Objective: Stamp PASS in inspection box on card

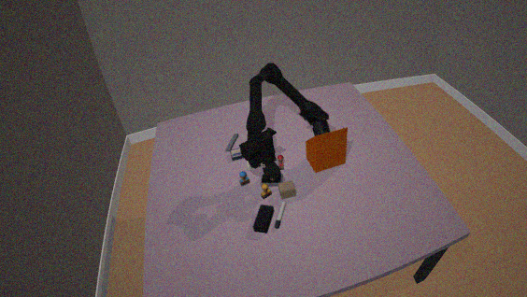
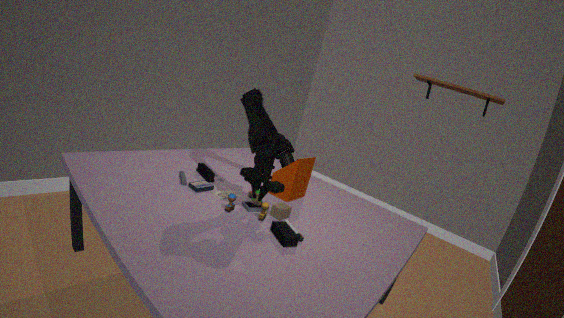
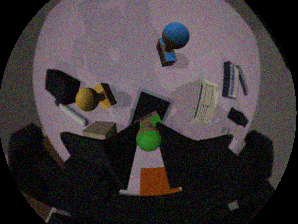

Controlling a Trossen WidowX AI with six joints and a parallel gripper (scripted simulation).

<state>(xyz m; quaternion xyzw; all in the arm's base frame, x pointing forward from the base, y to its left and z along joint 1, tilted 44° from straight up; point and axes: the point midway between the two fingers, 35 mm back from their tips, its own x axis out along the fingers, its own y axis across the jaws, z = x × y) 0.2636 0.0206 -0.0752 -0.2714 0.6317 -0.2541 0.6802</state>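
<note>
My gripper tip is now right at the green-knobbed stamp. Also, from my gripper tip: yellow-knobbed stamp (40 mm ahead, 70 mm to the left, 20 mm below); then dark ink pad (30 mm below); then red-knobbed stamp (60 mm behind, 80 mm to the right, 20 mm below).
</note>
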